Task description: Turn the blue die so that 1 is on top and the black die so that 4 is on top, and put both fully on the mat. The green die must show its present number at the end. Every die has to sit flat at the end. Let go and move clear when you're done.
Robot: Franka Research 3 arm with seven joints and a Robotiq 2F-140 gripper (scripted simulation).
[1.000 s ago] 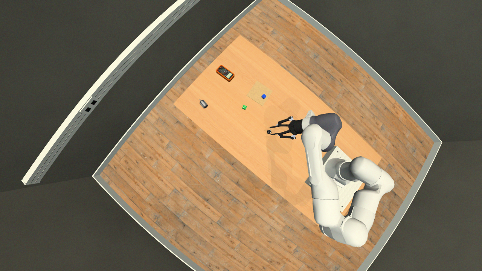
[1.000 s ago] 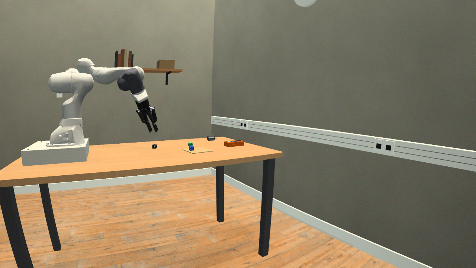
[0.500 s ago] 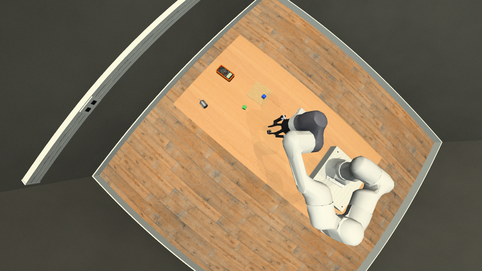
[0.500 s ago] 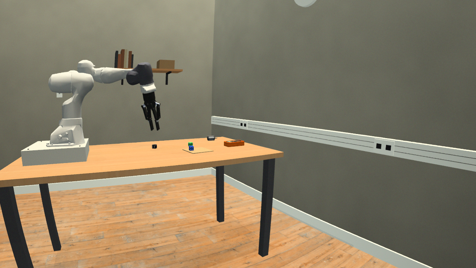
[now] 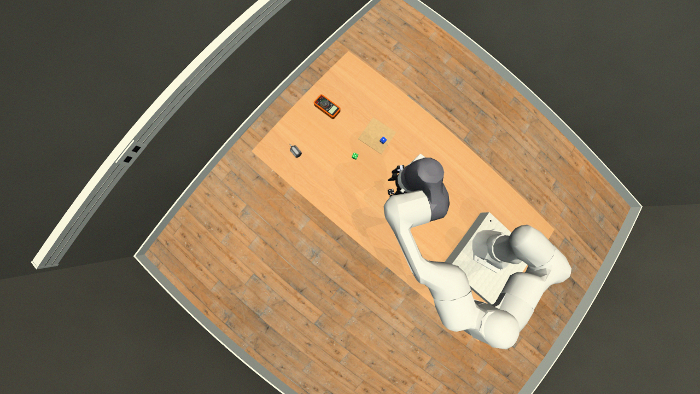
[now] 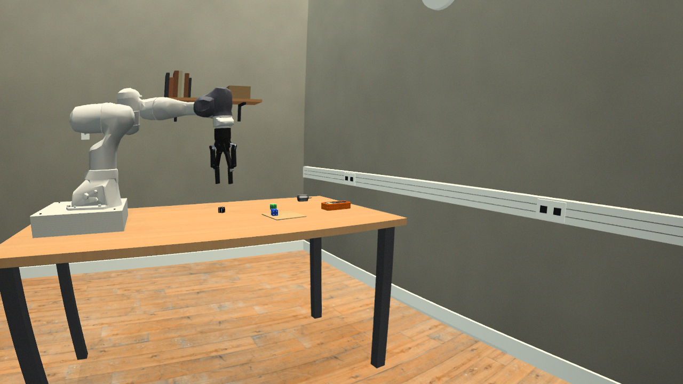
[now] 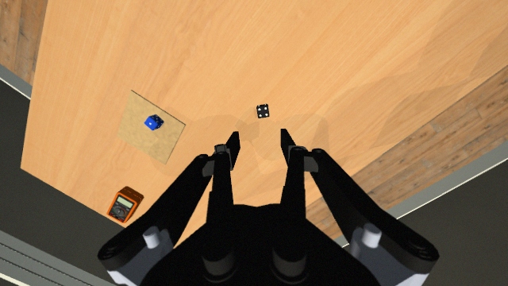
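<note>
Right now my hand is 140 mm above the black die, 20 mm past it and 10 mm to the left of it. From my hand the other things lie so: tan mat: 210 mm ahead, 190 mm to the right, 150 mm below; blue die: 180 mm to the right, 170 mm ahead, 140 mm below; green die: 230 mm ahead, 140 mm below, 30 mm to the right.
</note>
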